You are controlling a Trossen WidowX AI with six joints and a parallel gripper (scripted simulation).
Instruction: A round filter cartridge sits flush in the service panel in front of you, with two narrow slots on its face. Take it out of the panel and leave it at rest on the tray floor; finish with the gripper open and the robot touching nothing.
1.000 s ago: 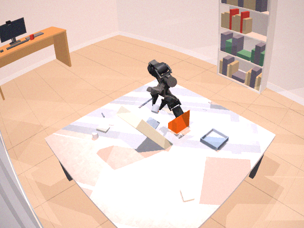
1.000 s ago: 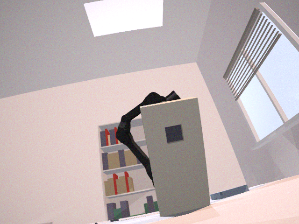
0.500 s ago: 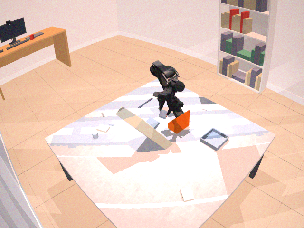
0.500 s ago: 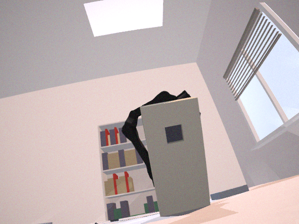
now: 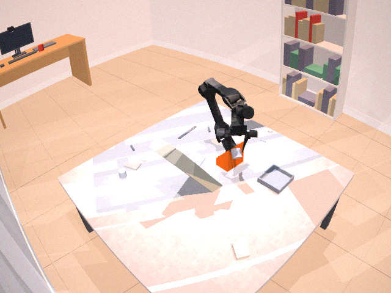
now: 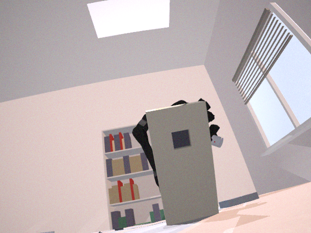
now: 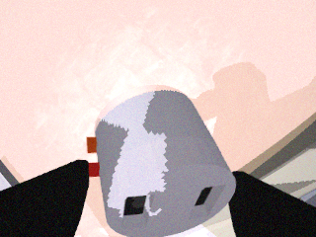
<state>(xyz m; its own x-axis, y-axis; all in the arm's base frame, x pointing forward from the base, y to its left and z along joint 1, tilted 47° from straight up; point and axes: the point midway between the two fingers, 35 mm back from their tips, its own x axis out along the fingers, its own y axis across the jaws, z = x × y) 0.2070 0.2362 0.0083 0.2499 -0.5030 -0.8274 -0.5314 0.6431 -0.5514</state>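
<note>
Now: the blue-grey tray 260 mm below my gripper tip, 220 mm behind it and 120 mm to the left of it. Also, from my gripper tip: beige service panel 190 mm to the right, 120 mm ahead, 90 mm below; round filter cartridge right at my gripper tip.
</note>
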